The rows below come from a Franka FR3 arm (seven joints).
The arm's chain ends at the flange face. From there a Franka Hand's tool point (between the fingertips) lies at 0.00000 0.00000 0.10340 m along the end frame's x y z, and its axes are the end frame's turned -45 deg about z.
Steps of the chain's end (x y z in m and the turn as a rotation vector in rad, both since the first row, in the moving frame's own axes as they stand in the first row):
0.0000, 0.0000, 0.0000, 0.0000, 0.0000, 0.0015
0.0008, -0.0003, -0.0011, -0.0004, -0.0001, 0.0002
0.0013, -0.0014, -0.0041, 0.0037, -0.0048, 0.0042
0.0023, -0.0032, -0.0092, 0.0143, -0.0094, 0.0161
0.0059, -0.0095, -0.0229, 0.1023, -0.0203, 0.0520
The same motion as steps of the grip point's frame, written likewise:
0.0000, 0.0000, 0.0000, 0.0000, 0.0000, 0.0015
0.0007, 0.0004, -0.0011, -0.0002, -0.0004, 0.0002
0.0018, -0.0007, -0.0041, 0.0060, -0.0008, 0.0042
0.0043, -0.0024, -0.0092, 0.0168, 0.0035, 0.0161
0.0171, -0.0113, -0.0235, 0.0867, 0.0580, 0.0520

